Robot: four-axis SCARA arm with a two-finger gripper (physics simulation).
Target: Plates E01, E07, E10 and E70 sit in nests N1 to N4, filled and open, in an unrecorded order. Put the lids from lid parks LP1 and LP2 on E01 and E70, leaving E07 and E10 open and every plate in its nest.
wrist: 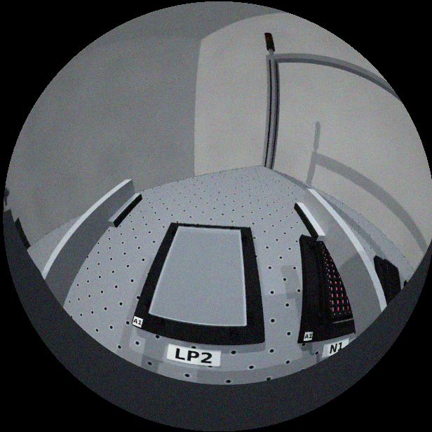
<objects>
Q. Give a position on a lid park LP2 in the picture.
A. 253, 332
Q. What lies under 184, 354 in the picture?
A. A white LP2 label.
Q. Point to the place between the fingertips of the gripper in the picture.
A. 216, 189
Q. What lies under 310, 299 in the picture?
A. A nest N1.
</objects>
